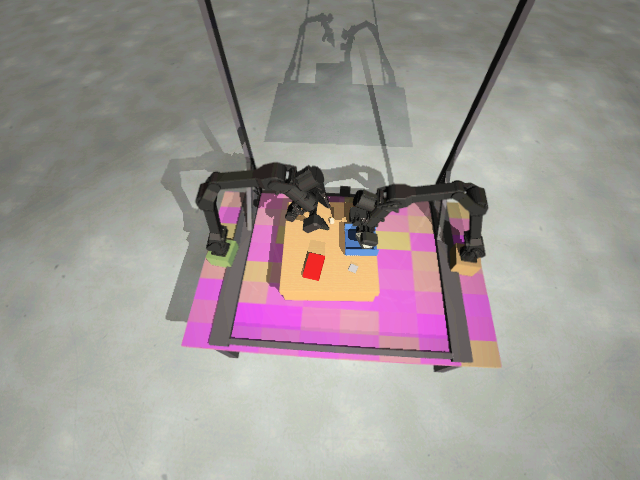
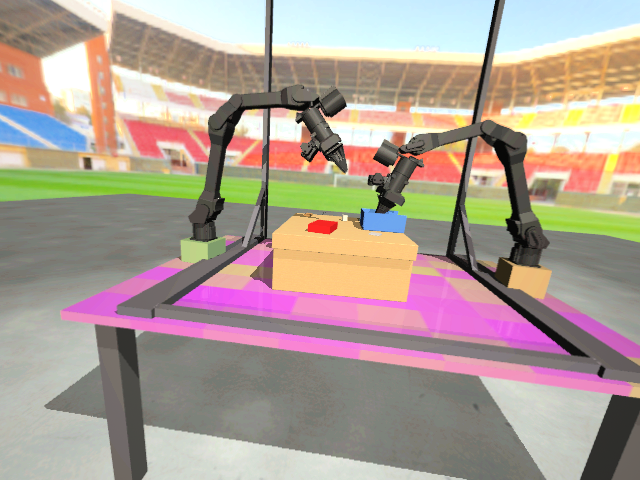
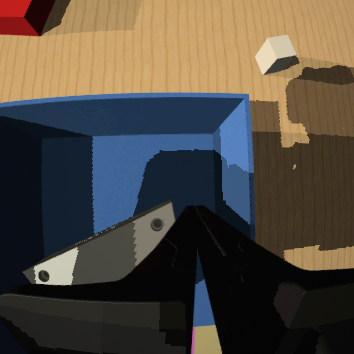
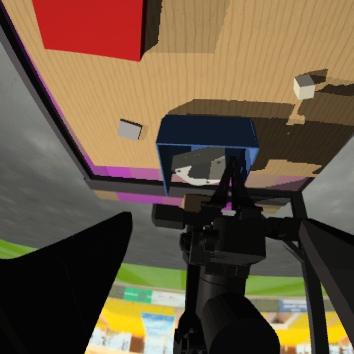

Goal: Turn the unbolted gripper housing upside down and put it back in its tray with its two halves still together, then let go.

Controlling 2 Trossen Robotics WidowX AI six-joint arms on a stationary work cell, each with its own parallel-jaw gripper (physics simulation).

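Seen in the pictures: left gripper, between the fingertips: (image 1: 357, 231) (image 3: 194, 213) (image 4: 232, 156); right gripper, between the fingertips: (image 1: 329, 218) (image 2: 346, 171) (image 4: 217, 223); left arm's base, origin of its link: (image 1: 468, 254) (image 2: 523, 263); right arm's base, origin of its link: (image 1: 220, 249) (image 2: 204, 238).
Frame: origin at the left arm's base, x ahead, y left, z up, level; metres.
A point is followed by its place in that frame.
The blue tray (image 1: 352, 244) {x 0.477, y 0.081, z 0.079 m} (image 2: 390, 223) {x 0.422, y 0.118, z 0.098 m} (image 3: 232, 133) {x 0.506, y 0.022, z 0.111 m} (image 4: 207, 130) {x 0.508, y 0.076, z 0.101 m} stands on the wooden block near its far right edge. The grey gripper housing (image 3: 105, 246) {x 0.448, y 0.071, z 0.106 m} (image 4: 200, 168) {x 0.441, y 0.070, z 0.106 m} lies tilted inside the tray, showing a flat face with screw holes. My left gripper (image 3: 194, 213) {x 0.467, y 0.032, z 0.098 m} (image 2: 381, 210) {x 0.467, y 0.032, z 0.098 m} (image 4: 232, 156) {x 0.467, y 0.032, z 0.098 m} is shut on nothing. Its tips reach down into the tray right beside the housing; I cannot tell whether they touch it. My right gripper (image 2: 325, 162) (image 1: 309, 220) is open and empty, high above the block's far side, left of the tray.
A red block (image 1: 313, 266) {x 0.606, y 0.205, z 0.091 m} (image 2: 322, 227) {x 0.597, y 0.248, z 0.087 m} (image 3: 17, 14) {x 0.574, y 0.160, z 0.091 m} (image 4: 91, 26) {x 0.600, y 0.196, z 0.091 m} lies on the wooden block (image 1: 332, 288) {x 0.524, y 0.269, z 0.071 m} (image 2: 342, 273) {x 0.532, y 0.263, z -0.025 m}. A small white cube (image 3: 275, 54) {x 0.566, y -0.006, z 0.091 m} (image 4: 303, 87) {x 0.578, y -0.005, z 0.091 m} and a small grey cube (image 1: 352, 268) {x 0.464, y 0.179, z 0.074 m} (image 4: 129, 129) {x 0.464, y 0.176, z 0.074 m} lie near the tray. Dark frame posts stand at the table's sides.
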